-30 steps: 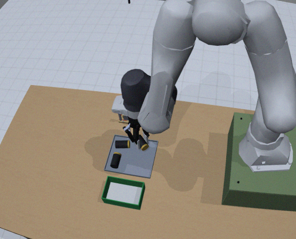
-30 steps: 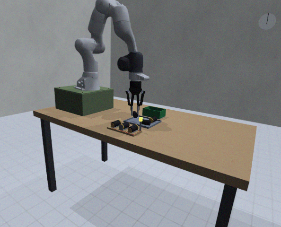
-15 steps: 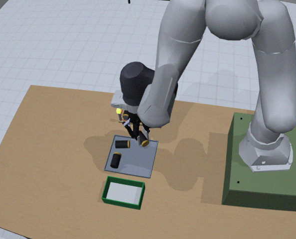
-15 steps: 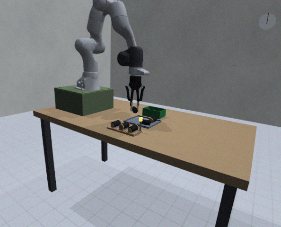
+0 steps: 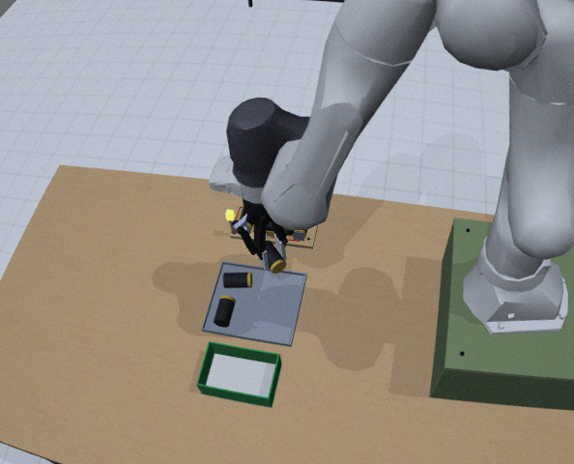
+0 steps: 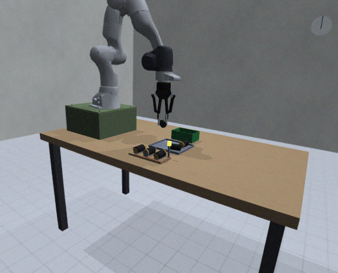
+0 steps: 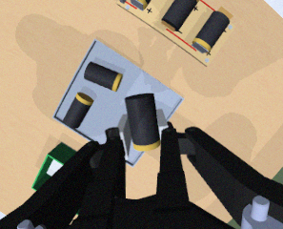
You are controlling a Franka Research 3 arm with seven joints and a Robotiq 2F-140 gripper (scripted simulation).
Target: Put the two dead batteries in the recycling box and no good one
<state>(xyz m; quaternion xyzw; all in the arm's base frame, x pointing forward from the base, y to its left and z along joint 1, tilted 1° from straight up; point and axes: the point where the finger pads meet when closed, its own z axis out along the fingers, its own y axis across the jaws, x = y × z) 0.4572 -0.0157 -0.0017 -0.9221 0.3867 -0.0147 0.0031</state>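
The green recycling box is 220 mm to the left of my hand, 140 mm below it and 20 mm ahead of it. From my hand the other things lie so: bulb: 140 mm ahead, 130 mm to the right, 80 mm below; grey bulb post: 140 mm ahead, 130 mm to the right, 120 mm below; tray: 160 mm below, 40 mm to the left, 40 mm ahead.
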